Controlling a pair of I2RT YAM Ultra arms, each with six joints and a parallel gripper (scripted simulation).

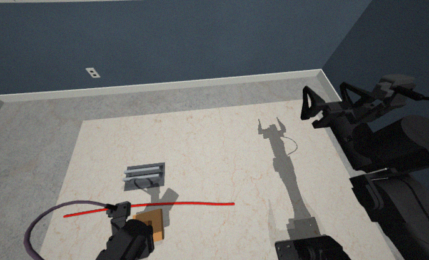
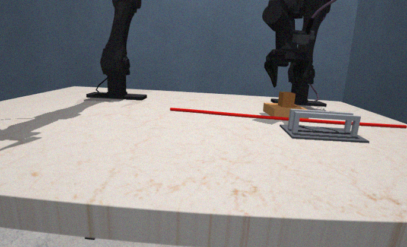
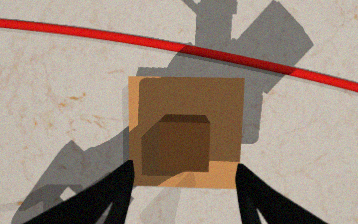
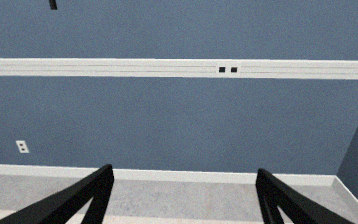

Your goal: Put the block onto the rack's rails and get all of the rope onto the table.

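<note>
Right now the orange block is 1 cm ahead of my left hand and 6 cm below it. From my left hand the other things lie so: grey rack 21 cm ahead, 6 cm below.
</note>
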